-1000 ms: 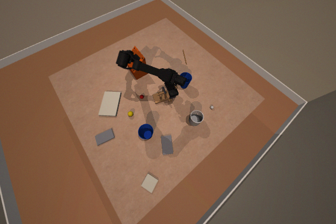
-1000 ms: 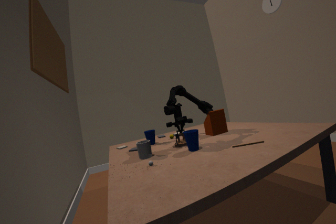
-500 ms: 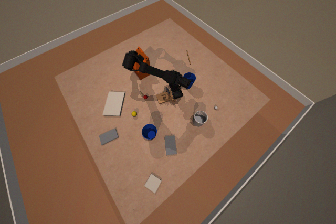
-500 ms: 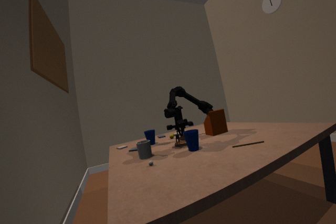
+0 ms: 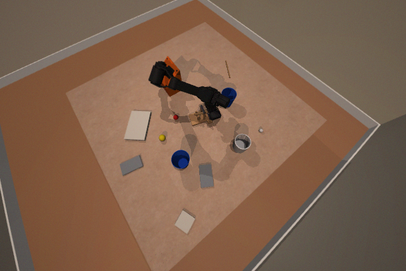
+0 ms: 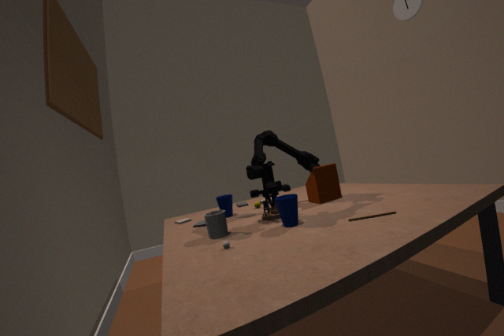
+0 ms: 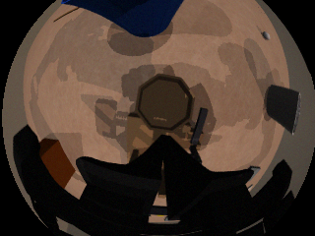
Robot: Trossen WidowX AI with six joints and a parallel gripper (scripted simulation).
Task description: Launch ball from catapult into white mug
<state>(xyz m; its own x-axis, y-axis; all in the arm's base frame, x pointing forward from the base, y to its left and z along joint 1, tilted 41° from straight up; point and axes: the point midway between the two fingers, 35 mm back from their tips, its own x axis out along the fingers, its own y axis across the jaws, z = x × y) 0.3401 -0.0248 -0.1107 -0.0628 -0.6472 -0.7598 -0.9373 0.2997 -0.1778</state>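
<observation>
Right now my gripper tip is 30 mm to the left of the wooden catapult. Round my gripper tip: yellow ball 70 mm behind, 330 mm to the right, 30 mm below; white mug 280 mm ahead, 20 mm below; red ball 130 mm behind, 190 mm to the right, 30 mm below.
</observation>
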